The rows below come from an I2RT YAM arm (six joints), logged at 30 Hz.
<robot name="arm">
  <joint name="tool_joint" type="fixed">
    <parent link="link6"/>
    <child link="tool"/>
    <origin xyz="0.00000 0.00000 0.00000"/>
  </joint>
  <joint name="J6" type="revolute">
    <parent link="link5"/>
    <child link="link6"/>
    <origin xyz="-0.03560 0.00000 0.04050" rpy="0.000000 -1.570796 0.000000"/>
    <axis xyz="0 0 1"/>
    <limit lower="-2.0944" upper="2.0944"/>
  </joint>
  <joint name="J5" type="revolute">
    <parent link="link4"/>
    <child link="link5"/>
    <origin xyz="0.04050 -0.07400 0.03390" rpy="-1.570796 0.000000 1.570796"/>
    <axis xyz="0 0 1"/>
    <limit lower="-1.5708" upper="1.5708"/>
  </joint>
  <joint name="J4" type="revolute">
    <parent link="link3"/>
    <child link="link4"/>
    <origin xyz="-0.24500 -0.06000 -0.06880" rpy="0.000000 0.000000 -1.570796"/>
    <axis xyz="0 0 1"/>
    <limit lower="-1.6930" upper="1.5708"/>
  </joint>
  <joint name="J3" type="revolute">
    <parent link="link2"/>
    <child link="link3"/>
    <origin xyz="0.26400 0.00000 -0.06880" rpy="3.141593 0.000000 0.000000"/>
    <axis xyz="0 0 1"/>
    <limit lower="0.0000" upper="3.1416"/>
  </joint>
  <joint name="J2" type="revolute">
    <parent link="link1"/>
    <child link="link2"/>
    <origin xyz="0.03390 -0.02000 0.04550" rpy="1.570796 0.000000 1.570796"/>
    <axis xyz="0 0 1"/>
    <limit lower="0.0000" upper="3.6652"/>
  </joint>
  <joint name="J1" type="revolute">
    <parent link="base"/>
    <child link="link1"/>
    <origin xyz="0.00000 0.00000 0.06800" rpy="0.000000 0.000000 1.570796"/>
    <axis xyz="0 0 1"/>
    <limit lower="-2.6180" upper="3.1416"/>
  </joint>
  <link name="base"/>
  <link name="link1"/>
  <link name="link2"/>
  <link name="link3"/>
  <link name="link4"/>
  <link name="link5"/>
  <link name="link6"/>
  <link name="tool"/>
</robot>
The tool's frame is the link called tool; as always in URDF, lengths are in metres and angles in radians.
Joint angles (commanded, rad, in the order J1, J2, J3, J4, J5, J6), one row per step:
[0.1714, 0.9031, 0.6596, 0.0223, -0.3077, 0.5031]
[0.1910, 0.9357, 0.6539, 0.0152, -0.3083, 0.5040]
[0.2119, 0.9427, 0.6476, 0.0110, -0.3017, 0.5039]
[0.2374, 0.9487, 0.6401, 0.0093, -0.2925, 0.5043]
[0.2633, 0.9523, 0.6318, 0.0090, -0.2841, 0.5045]
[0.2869, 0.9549, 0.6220, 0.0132, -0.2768, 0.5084]
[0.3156, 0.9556, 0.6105, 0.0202, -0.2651, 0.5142]
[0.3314, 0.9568, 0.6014, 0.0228, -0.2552, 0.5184]
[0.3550, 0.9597, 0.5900, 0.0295, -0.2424, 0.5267]
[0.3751, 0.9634, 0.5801, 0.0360, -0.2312, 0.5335]
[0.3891, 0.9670, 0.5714, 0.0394, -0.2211, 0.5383]
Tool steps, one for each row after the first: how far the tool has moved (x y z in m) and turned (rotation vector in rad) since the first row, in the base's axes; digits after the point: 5 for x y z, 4 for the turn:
[0.00437, 0.00514, -0.00919, -0.0073, 0.0451, 0.0200]
[0.00414, 0.00956, -0.01329, -0.0128, 0.0618, 0.0345]
[0.00338, 0.01484, -0.01736, -0.0187, 0.0763, 0.0510]
[0.00200, 0.02010, -0.02109, -0.0244, 0.0875, 0.0687]
[0.00051, 0.02485, -0.02467, -0.0260, 0.0967, 0.0843]
[-0.00174, 0.03038, -0.02820, -0.0270, 0.1034, 0.1001]
[-0.00307, 0.03326, -0.03142, -0.0290, 0.1120, 0.1053]
[-0.00486, 0.03769, -0.03537, -0.0290, 0.1221, 0.1143]
[-0.00631, 0.04148, -0.03897, -0.0298, 0.1310, 0.1217]
[-0.00738, 0.04401, -0.04243, -0.0322, 0.1407, 0.1246]

